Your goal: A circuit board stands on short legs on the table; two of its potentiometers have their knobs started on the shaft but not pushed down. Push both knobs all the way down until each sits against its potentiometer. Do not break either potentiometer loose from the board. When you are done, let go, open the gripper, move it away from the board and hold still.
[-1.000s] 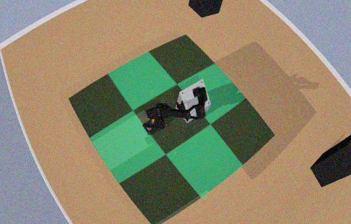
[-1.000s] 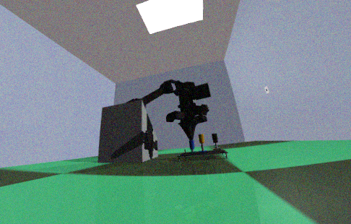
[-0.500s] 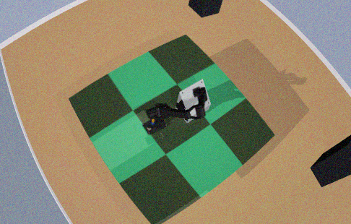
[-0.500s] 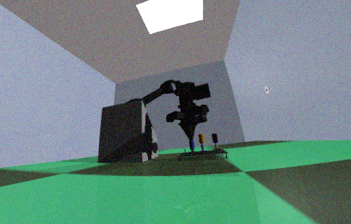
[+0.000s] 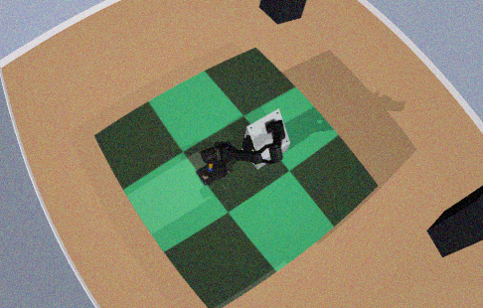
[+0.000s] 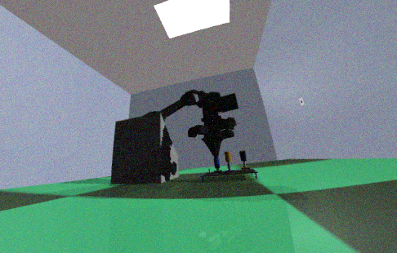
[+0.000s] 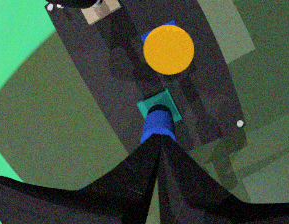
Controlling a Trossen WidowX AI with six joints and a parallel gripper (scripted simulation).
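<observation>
My gripper tip is 20 mm above the blue knob. The rest, counted from my gripper tip: black knob: 90 mm ahead, 10 mm below.
</observation>
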